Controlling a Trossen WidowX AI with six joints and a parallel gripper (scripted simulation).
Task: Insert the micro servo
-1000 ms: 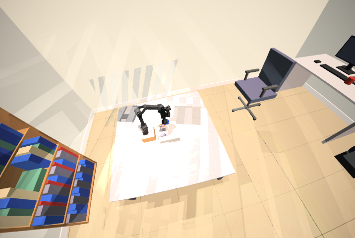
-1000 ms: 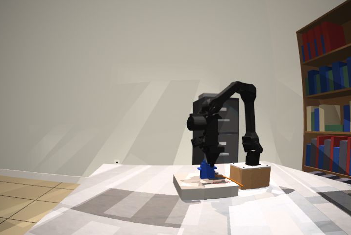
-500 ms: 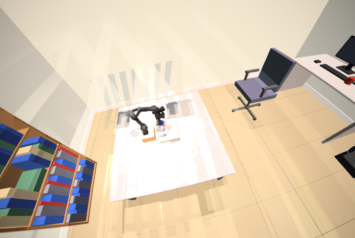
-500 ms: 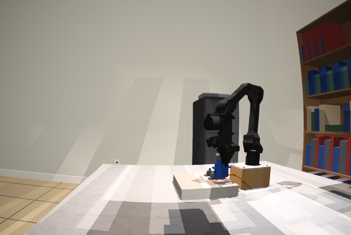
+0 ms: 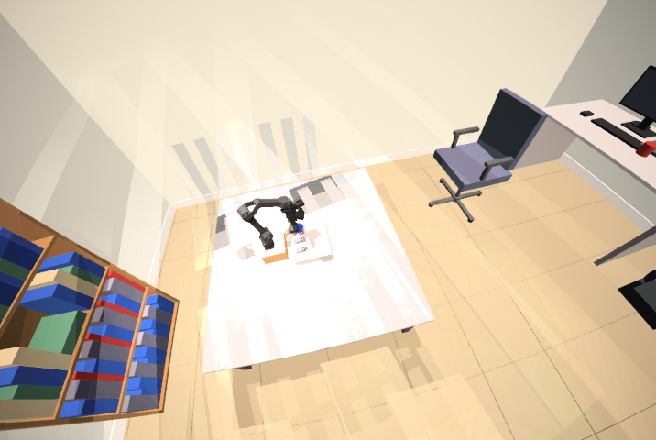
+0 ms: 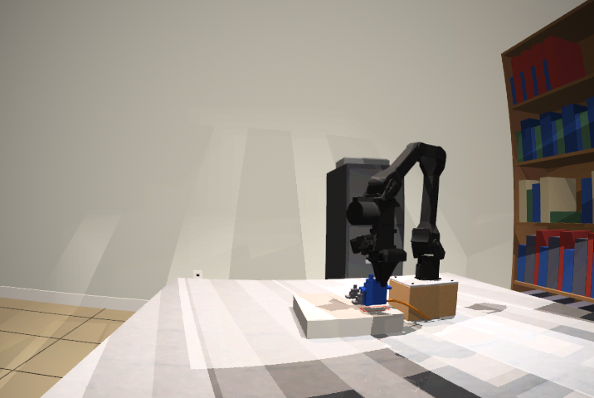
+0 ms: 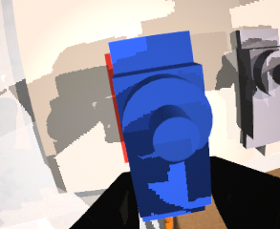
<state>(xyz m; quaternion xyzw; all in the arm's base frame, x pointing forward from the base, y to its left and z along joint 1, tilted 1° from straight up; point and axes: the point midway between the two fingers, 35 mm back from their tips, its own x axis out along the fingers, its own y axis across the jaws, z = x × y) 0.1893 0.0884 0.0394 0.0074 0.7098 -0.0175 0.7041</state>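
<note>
Right now the pale deck block is 120 mm ahead of my gripper tip, 90 mm below it and 80 mm to the right of it.
</note>
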